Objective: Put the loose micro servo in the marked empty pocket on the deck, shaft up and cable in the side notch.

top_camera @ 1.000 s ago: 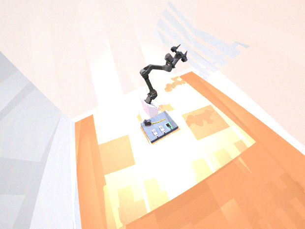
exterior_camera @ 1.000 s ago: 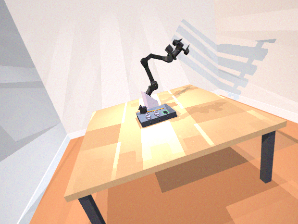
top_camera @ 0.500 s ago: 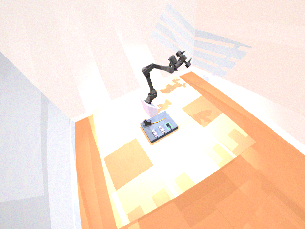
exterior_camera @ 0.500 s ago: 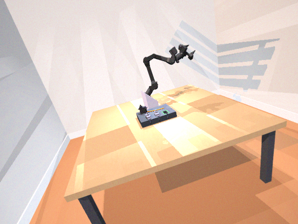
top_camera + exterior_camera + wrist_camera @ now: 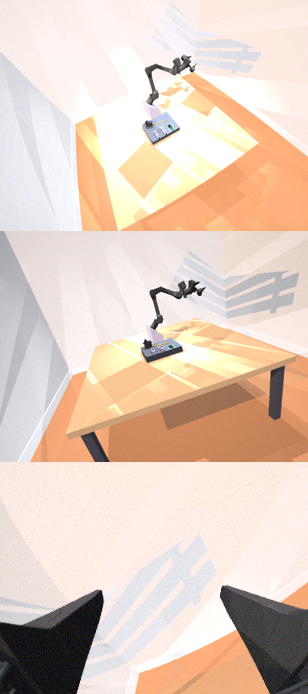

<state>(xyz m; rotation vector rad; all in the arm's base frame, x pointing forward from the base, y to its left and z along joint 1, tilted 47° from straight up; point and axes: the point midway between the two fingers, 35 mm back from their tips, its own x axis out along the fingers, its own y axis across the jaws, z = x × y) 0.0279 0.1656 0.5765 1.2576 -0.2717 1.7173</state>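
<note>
My gripper tip is now 190 mm short of the grey robot deck, 590 mm to the left of it and 400 mm above it.
</note>
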